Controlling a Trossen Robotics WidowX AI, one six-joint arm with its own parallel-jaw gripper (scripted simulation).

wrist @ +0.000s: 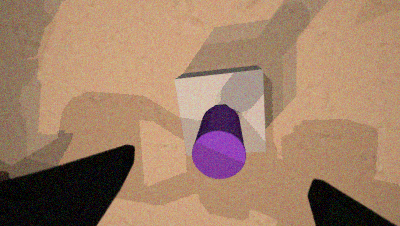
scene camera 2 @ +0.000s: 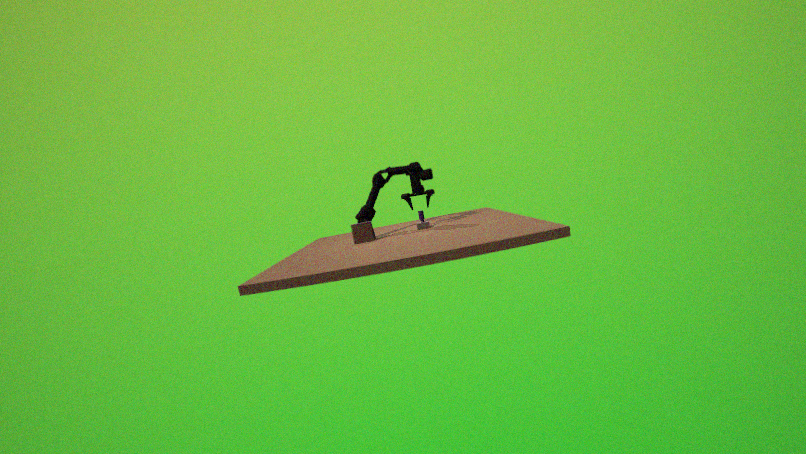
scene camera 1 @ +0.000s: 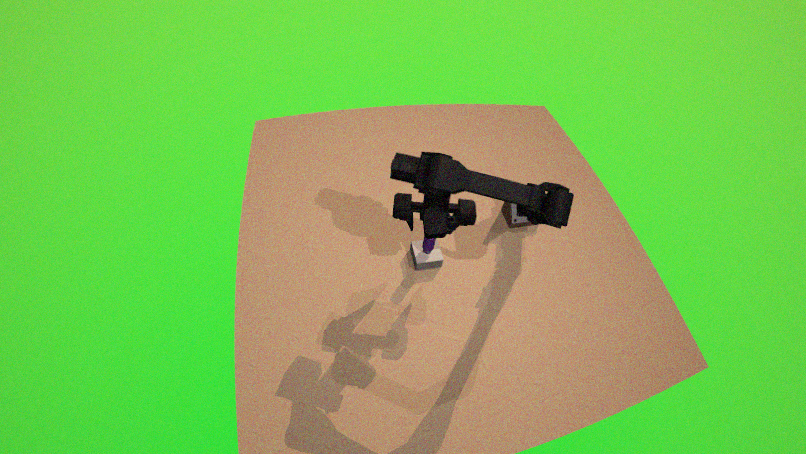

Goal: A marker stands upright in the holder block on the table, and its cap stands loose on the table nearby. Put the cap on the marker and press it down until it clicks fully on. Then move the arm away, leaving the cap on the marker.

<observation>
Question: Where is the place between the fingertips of my gripper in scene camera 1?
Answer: At 430,231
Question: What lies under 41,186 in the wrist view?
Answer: My gripper.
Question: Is my gripper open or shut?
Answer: Open.
</observation>
